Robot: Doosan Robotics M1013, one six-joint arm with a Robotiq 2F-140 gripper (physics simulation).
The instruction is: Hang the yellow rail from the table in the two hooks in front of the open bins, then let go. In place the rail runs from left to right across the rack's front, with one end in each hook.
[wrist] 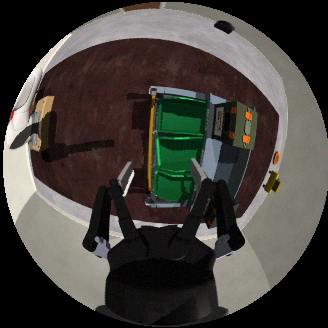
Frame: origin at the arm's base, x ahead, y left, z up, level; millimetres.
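Seen in the pictures: gripper, fingertip midpoint: (160,166); arm's base, origin of the base link: (33,126).
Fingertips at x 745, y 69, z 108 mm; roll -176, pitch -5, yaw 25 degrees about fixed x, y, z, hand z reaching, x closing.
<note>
Offsets run from my fingertips to a thing's top centre. "spot": to the spot under its first point. Level surfaces: height alone.
The yellow rail @(dx -27, dy +1, dz -171 mm) (151,135) runs along the front of the rack, beside the open green bins @(dx +43, dy +125, dz -100 mm) (180,116). One end is at the hook @(spot: dx -78, dy +159, dz -126 mm) (153,90) at the top of the view, the other close to the hook (149,201) at the bottom. The view is too small to tell how deep each end sits. My gripper (160,166) is open and empty, above the rack. One finger is over the table side of the rail, the other over the bins' far side. No finger touches the rail.
An olive case with orange latches @(dx +136, dy +152, dz +18 mm) (242,125) stands on the rack's rear part. Part of a dark case @(dx +202, dy -70, dz +43 mm) (212,216) shows behind my right finger. A tan box (44,122) stands at the far left of the dark table @(dz -181 mm) (100,90). A yellow object (272,183) is beyond the right edge.
</note>
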